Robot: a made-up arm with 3 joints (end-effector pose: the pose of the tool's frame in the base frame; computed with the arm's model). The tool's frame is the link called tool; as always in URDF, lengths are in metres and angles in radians.
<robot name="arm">
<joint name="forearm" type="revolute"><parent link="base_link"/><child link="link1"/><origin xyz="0 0 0.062" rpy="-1.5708 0 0"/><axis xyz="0 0 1"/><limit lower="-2.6" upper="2.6" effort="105" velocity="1"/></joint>
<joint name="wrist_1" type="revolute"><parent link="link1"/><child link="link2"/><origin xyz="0.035 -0.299 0.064" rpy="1.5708 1.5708 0"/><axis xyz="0 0 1"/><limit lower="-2.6" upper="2.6" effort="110" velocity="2"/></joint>
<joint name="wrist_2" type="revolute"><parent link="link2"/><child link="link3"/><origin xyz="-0.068 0.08 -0.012" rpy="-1.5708 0 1.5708"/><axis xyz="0 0 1"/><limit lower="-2.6" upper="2.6" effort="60" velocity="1.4"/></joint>
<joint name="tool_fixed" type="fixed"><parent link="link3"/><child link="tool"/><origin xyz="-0.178 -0.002 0.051" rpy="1.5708 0 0"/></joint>
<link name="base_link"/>
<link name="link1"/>
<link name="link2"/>
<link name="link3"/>
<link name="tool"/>
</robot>
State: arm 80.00 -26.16 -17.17
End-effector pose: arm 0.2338 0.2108 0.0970 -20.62 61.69 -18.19
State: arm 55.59 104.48 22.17
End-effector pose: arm 0.2603 -0.0472 0.3120 31.82 53.81 106.00
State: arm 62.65 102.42 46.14
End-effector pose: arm 0.3370 -0.0025 0.3176 16.49 75.06 113.68
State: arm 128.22 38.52 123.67
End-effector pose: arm 0.2779 0.2694 -0.2867 -1.77 -103.47 -44.62
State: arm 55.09 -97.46 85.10
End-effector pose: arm 0.4635 -0.0177 0.2095 30.76 98.04 -114.77
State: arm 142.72 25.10 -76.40
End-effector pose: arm 0.0556 0.1871 -0.0396 25.01 65.21 -8.88
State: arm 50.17 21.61 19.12
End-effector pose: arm 0.2089 0.1424 0.3536 6.15 68.42 22.13
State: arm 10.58 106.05 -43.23
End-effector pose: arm -0.0336 -0.0180 0.2377 48.47 -22.67 95.52
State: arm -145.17 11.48 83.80
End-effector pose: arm -0.3249 0.1931 -0.2774 -10.96 -61.16 -4.99
